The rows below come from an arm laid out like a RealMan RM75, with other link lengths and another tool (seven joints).
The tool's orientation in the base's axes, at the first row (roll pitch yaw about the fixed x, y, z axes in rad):
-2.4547, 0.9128, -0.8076
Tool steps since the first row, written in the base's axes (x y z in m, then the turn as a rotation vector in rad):
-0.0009, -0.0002, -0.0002, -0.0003, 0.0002, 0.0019
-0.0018, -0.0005, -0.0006, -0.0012, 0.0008, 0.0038
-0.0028, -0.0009, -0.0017, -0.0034, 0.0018, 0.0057
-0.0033, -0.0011, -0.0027, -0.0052, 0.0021, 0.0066
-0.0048, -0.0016, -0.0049, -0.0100, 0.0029, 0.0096
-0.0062, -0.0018, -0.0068, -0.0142, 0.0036, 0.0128
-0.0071, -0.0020, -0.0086, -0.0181, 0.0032, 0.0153
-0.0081, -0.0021, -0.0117, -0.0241, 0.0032, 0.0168
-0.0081, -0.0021, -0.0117, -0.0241, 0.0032, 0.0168
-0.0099, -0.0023, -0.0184, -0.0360, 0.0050, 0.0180
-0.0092, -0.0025, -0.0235, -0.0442, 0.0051, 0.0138
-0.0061, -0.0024, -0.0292, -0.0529, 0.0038, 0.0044
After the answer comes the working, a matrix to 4 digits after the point.
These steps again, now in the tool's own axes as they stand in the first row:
-0.0001, 0.0009, -0.0001, -0.0017, -0.0005, -0.0007
-0.0001, 0.0019, -0.0002, -0.0039, -0.0005, -0.0011
0.0006, 0.0033, -0.0001, -0.0067, 0.0006, -0.0012
0.0012, 0.0042, 0.0002, -0.0083, 0.0018, -0.0015
0.0026, 0.0065, 0.0007, -0.0131, 0.0048, -0.0023
0.0036, 0.0086, 0.0014, -0.0177, 0.0073, -0.0034
0.0047, 0.0101, 0.0021, -0.0212, 0.0099, -0.0051
0.0068, 0.0122, 0.0034, -0.0249, 0.0148, -0.0060
0.0068, 0.0122, 0.0034, -0.0249, 0.0148, -0.0060
0.0114, 0.0165, 0.0063, -0.0317, 0.0248, -0.0054
0.0158, 0.0179, 0.0086, -0.0319, 0.0338, -0.0036
0.0216, 0.0173, 0.0115, -0.0275, 0.0455, -0.0006

The tool's axes in the first row as the columns of a matrix, in the base's axes (rounded; the answer above uses it unrounded):
0.4227, -0.9056, 0.0354
-0.4419, -0.1719, 0.8804
-0.7912, -0.3878, -0.4728

